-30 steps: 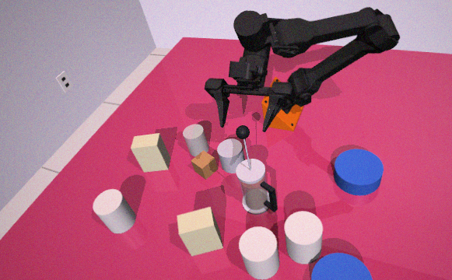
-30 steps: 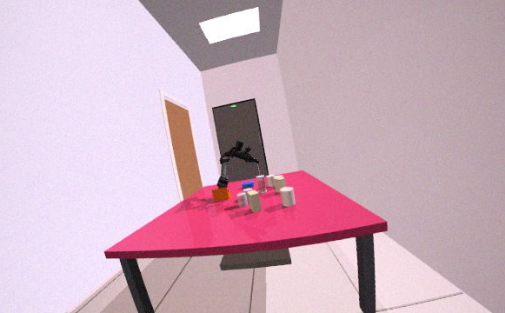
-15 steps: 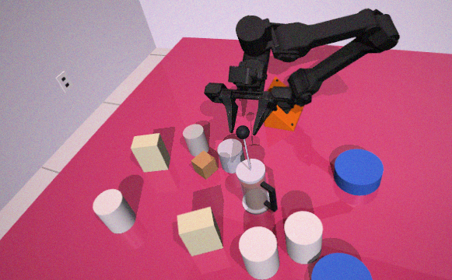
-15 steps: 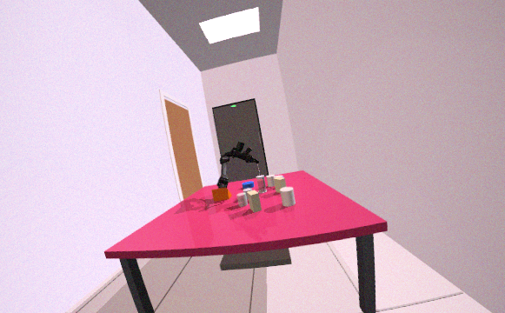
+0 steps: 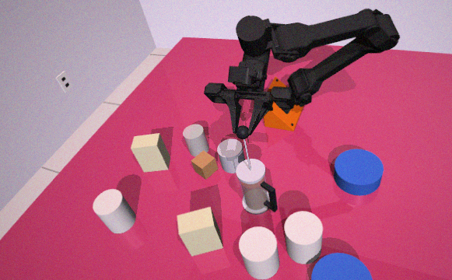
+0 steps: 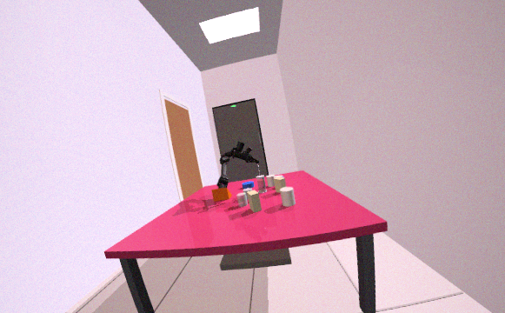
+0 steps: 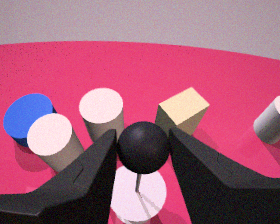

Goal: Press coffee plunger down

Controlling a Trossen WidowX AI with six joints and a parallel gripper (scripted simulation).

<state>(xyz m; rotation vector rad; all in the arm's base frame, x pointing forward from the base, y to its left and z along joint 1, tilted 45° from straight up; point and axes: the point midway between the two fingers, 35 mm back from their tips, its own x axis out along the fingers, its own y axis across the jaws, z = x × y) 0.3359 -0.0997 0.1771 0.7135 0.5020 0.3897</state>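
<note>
Right now the coffee press is 130 mm below my gripper tip and 10 mm to the left of it. From my gripper tip the other things lie so: grey cup: 230 mm below, 120 mm to the right, 100 mm behind; orange cube: 240 mm below, 190 mm to the right, 50 mm behind.
</note>
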